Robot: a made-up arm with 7 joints.
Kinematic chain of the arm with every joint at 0, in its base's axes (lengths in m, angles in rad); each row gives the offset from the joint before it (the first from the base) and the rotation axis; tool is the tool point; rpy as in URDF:
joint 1: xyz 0 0 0.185 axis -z
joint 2: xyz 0 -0.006 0.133 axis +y
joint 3: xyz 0 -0.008 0.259 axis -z
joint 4: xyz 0 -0.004 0.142 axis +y
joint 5: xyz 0 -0.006 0.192 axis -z
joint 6: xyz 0 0 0.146 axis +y
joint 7: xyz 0 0 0.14 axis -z
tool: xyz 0 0 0 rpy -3.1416 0 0
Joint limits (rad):
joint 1: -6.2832..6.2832
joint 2: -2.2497..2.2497
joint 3: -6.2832..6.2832
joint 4: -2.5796..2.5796
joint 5: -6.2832..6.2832
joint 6: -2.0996..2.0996
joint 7: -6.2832..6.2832
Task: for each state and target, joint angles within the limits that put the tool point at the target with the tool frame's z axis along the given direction. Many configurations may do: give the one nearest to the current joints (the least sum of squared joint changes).
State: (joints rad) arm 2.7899 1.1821 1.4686 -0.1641 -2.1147 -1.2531 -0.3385
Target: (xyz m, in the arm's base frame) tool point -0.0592 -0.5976 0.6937 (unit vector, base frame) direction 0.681 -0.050 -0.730
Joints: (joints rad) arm 1.9093 1.2373 1.3143 -0.8774 -2.2430 -1.6773 -0.3385
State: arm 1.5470 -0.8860 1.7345 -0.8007 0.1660 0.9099 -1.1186
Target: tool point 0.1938 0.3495 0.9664 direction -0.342 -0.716 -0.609
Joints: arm 1.3570 -0.7158 2.3891 -1.0659 0.5732 0.8434 -1.1186
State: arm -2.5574 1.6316 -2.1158 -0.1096 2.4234 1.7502 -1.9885
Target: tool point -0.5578 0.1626 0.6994 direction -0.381 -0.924 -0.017
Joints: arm -2.8830 0.9741 -1.4758 0.4264 3.1345 2.0971 -1.9885
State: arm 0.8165 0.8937 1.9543 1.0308 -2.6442 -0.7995 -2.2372
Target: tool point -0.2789 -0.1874 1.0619 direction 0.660 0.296 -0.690
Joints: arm 0.9036 0.1240 1.8765 0.7761 -2.6522 -0.0781 -2.2372
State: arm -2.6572 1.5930 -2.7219 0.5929 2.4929 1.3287 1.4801
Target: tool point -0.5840 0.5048 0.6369 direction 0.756 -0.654 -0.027
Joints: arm -2.3044 1.3389 -2.6779 0.5853 2.8381 0.7366 1.4801
